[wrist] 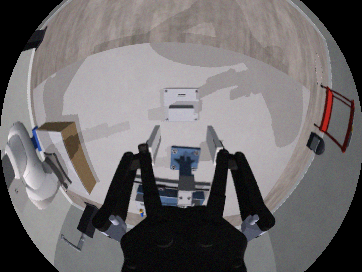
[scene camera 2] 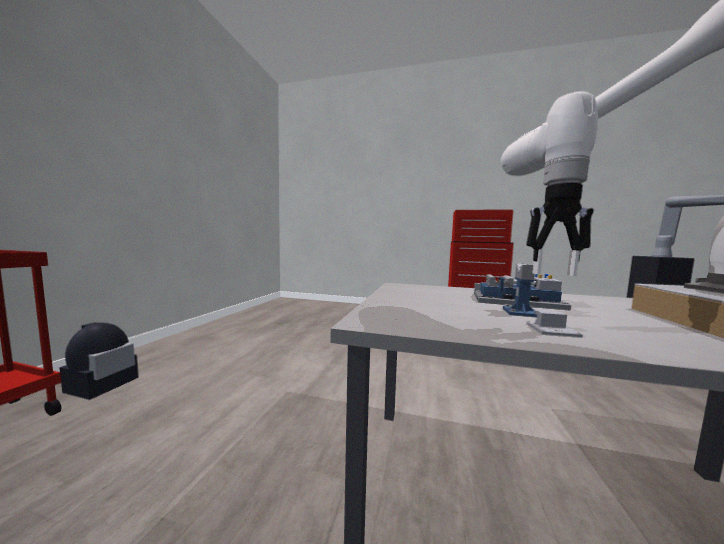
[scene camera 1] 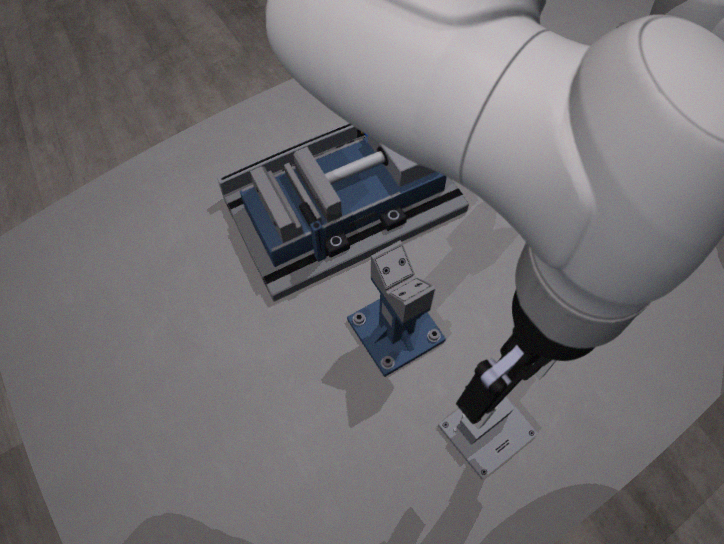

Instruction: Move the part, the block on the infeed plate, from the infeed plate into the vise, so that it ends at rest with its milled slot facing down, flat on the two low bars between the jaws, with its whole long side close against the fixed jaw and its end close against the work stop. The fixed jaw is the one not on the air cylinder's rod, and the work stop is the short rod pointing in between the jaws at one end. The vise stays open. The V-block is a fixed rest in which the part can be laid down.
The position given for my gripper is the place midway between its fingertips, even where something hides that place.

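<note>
My gripper (scene camera 1: 504, 392) is visible, likewise in scene camera 2 (scene camera 2: 553, 274) and in the wrist view (wrist: 183, 132). Things seen: an infeed plate (scene camera 1: 480, 455) and a part (scene camera 1: 471, 433).
</note>
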